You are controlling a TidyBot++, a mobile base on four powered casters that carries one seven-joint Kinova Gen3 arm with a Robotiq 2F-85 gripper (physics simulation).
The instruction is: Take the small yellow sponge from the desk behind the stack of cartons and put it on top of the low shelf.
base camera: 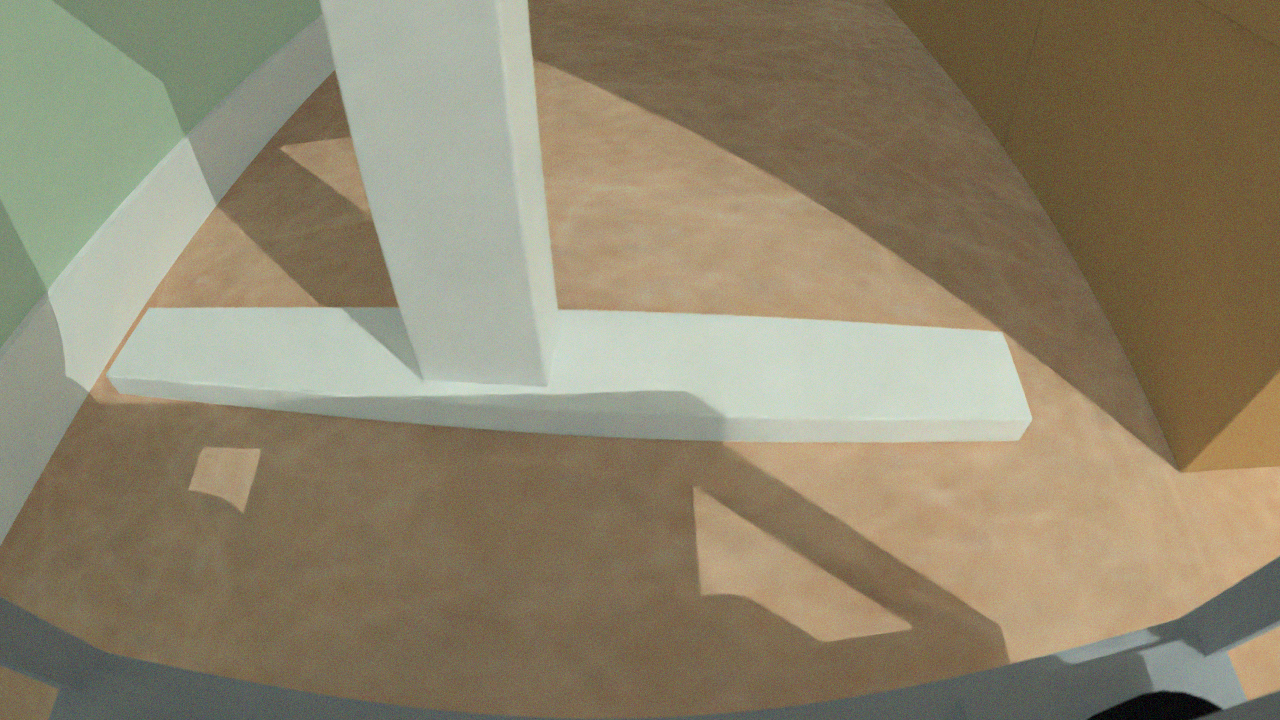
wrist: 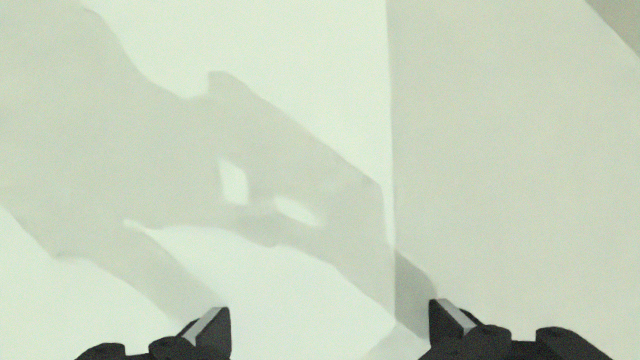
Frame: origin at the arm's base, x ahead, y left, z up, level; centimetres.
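Seen in the pictures: gripper, fingertip midpoint: (wrist: pixel 329 326).
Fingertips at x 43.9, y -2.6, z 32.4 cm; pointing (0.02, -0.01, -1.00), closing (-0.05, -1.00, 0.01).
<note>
A point is followed by its place in that frame.
My gripper (wrist: pixel 329 326) {x 43.9, y -2.6, z 32.4 cm} is open and empty, its two dark fingertips wide apart at the bottom of the wrist view. It is over a pale, whitish surface (wrist: pixel 280 40) {x 56.5, y -1.6, z 32.4 cm}, which looks like the desk top and carries the shadow of the arm and gripper. How high the gripper is above it is hard to tell. The desk's pale leg (base camera: pixel 447 197) {x 36.7, y 8.5, z -23.6 cm} stands on a long flat foot (base camera: pixel 823 367) in the base camera view. A brown carton (base camera: pixel 1154 205) {x 45.2, y -41.8, z -28.1 cm} stands at the right there. The yellow sponge and the low shelf do not show in either view.
A green wall (base camera: pixel 80 116) {x 54.9, y 48.3, z -21.3 cm} with a white skirting board (base camera: pixel 134 219) {x 53.8, y 47.1, z -32.4 cm} runs along the left of the base camera view, close to the desk foot's left end. The grey rim of my base (base camera: pixel 358 702) {x 15.0, y 10.2, z -28.7 cm} crosses the bottom, in front of the brown floor (base camera: pixel 447 555) {x 26.5, y 10.7, z -39.6 cm}.
</note>
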